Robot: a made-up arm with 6 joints. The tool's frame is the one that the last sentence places. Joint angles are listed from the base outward.
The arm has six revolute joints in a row. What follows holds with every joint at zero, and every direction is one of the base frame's.
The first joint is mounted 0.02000 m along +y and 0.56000 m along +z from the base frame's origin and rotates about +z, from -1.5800 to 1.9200 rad.
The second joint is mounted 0.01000 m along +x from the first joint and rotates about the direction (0.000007, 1, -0.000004), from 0.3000 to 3.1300 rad.
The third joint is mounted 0.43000 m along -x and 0.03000 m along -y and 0.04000 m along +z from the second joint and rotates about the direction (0.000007, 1, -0.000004), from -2.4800 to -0.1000 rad.
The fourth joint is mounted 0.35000 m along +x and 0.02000 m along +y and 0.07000 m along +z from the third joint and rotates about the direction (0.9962, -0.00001, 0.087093), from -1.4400 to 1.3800 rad.
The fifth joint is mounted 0.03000 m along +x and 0.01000 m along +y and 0.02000 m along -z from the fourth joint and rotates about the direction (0.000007, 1, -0.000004), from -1.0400 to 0.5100 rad.
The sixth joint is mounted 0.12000 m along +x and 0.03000 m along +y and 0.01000 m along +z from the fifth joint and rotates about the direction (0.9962, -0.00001, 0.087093), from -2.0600 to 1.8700 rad.
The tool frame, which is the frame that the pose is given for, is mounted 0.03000 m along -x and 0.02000 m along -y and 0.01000 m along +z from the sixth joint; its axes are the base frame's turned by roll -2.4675, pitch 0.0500 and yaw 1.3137 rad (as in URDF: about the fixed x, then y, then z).
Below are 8 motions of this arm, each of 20 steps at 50 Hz.
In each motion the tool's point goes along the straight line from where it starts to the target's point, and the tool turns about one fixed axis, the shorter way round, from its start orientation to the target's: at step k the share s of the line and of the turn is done. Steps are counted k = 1, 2, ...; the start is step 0. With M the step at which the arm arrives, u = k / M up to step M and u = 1 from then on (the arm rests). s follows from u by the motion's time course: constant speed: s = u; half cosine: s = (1 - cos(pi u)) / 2; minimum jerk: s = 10 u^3 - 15 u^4 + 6 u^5.
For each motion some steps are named. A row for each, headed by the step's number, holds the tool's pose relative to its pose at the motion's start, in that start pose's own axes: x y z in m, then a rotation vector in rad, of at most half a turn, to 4 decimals.
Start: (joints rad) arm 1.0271 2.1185 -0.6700 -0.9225 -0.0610 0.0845
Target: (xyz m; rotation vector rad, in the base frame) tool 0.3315 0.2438 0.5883 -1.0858 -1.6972 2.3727
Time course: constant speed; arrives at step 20
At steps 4, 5, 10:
4: -0.0279 -0.0006 0.0334 0.0000 0.1397 -0.0294
5: -0.0349 -0.0008 0.0417 0.0000 0.1747 -0.0368
10: -0.0698 -0.0016 0.0834 0.0000 0.3493 -0.0736

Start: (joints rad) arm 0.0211 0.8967 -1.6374 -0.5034 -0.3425 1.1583
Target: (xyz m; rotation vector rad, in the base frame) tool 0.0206 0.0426 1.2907 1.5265 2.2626 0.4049
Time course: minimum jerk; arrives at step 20
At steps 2, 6, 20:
2: 0.0003 -0.0003 0.0000 -0.0014 -0.0045 -0.0002
6: 0.0064 -0.0066 -0.0004 -0.0259 -0.0855 -0.0046
20: 0.0391 -0.0404 -0.0026 -0.1587 -0.5244 -0.0284

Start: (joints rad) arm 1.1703 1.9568 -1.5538 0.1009 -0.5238 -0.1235
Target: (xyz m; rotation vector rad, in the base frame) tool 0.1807 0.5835 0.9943 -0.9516 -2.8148 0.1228
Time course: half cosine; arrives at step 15
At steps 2, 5, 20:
2: 0.0006 -0.0059 -0.0025 -0.0180 0.0064 -0.0049
5: 0.0035 -0.0341 -0.0142 -0.1042 0.0368 -0.0286
20: 0.0141 -0.1363 -0.0567 -0.4168 0.1473 -0.1143

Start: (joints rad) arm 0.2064 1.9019 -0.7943 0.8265 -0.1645 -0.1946
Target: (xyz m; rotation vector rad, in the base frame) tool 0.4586 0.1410 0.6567 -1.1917 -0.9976 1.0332
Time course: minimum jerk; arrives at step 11
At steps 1, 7, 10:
1: 0.0001 -0.0004 0.0002 -0.0003 -0.0014 0.0001
7: 0.0110 -0.0493 0.0271 -0.0374 -0.1603 0.0097
10: 0.0147 -0.0659 0.0362 -0.0499 -0.2143 0.0130

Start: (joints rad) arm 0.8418 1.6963 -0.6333 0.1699 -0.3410 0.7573
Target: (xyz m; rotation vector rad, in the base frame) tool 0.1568 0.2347 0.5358 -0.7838 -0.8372 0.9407
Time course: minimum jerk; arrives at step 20
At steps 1, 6, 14, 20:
1: -0.0001 0.0001 0.0001 0.0003 0.0005 0.0001
6: -0.0185 0.0083 0.0173 0.0383 0.0659 0.0071
14: -0.0949 0.0426 0.0888 0.1966 0.3380 0.0362
20: -0.1134 0.0509 0.1061 0.2349 0.4039 0.0433

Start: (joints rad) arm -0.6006 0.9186 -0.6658 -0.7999 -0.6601 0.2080
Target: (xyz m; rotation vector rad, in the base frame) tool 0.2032 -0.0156 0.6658 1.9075 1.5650 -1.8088
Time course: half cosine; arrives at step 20
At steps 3, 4, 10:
3: 0.0093 -0.0003 0.0099 0.0070 -0.0378 -0.0216
4: 0.0163 -0.0004 0.0174 0.0122 -0.0662 -0.0378
10: 0.0852 -0.0024 0.0913 0.0641 -0.3465 -0.1980

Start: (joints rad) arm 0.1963 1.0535 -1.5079 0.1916 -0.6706 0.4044
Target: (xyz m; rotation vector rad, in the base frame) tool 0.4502 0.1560 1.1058 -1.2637 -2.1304 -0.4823
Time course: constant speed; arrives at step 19
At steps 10, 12, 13, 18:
10: -0.0624 0.1087 0.1186 0.2399 0.1079 0.0432
12: -0.0749 0.1304 0.1423 0.2879 0.1295 0.0518
13: -0.0812 0.1413 0.1541 0.3118 0.1403 0.0561
18: -0.1124 0.1957 0.2134 0.4318 0.1943 0.0777

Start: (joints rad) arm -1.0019 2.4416 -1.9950 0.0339 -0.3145 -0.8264
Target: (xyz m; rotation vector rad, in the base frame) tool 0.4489 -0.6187 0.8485 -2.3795 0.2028 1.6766
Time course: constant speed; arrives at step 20
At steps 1, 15, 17, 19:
1: -0.0055 -0.0042 -0.0027 -0.0044 -0.0151 0.0121
15: -0.0821 -0.0625 -0.0403 -0.0663 -0.2271 0.1808
17: -0.0930 -0.0708 -0.0457 -0.0751 -0.2573 0.2049
19: -0.1040 -0.0792 -0.0511 -0.0840 -0.2876 0.2290

